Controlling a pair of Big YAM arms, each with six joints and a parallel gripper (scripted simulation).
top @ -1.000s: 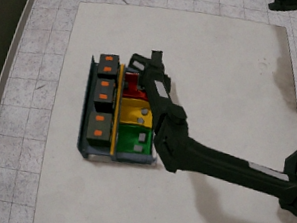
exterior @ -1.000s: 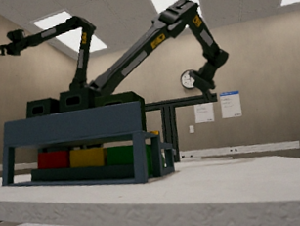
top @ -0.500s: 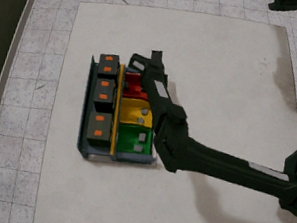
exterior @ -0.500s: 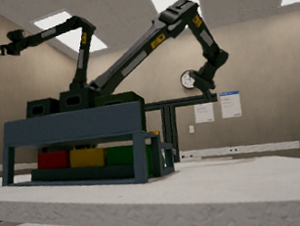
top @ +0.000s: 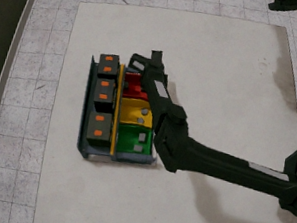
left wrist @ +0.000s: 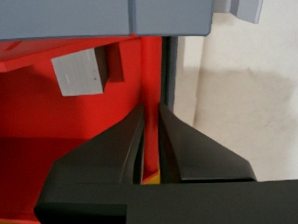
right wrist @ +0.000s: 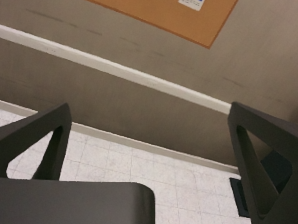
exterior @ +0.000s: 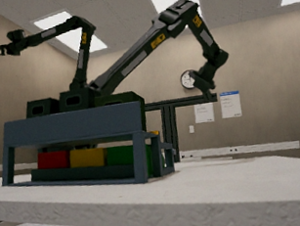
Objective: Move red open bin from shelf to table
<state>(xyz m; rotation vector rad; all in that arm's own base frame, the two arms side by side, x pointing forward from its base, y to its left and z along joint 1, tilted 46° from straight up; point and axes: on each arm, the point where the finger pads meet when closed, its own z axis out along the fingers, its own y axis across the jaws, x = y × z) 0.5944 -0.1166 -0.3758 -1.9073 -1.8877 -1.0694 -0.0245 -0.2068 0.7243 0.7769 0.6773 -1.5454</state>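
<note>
The red bin is 80 mm ahead of my left hand. Round my left hand: green bin (70 mm ahead, 230 mm to the left); yellow bin (80 mm ahead, 110 mm to the left).
</note>
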